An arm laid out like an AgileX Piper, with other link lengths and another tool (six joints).
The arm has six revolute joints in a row. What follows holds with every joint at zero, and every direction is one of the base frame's.
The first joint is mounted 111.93 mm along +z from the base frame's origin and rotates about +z.
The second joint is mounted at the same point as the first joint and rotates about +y.
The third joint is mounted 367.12 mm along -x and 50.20 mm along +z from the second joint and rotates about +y.
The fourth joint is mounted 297.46 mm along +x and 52.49 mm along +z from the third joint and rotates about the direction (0.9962, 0, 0.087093).
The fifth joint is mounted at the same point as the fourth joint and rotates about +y.
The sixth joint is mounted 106.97 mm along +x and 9.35 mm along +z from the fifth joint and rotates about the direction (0.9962, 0, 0.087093).
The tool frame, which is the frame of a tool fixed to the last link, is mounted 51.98 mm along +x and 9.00 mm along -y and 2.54 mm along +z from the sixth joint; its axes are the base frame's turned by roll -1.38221, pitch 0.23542 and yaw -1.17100 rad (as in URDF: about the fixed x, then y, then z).
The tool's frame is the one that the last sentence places.
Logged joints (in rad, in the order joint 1, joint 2, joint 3, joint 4, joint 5, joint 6), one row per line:
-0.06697 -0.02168 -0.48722 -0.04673 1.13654 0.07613
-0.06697 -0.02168 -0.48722 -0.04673 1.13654 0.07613
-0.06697 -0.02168 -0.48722 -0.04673 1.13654 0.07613
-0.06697 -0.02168 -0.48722 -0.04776 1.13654 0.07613
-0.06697 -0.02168 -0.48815 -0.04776 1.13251 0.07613
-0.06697 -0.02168 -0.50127 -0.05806 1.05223 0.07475
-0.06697 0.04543 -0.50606 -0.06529 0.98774 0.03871
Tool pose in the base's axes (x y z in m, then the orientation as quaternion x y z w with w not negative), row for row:
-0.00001 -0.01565 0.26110 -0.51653 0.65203 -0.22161 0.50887
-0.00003 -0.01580 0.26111 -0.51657 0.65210 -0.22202 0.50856
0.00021 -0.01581 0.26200 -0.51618 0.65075 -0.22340 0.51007
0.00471 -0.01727 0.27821 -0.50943 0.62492 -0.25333 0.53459
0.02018 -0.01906 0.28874 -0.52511 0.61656 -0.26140 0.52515
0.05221 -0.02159 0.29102 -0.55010 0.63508 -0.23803 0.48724
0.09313 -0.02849 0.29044 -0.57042 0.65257 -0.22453 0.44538
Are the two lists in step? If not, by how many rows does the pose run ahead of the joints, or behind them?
The pose runs 2 rows ahead of the joints: the pose in row i belongs to the joints in row i + 2.
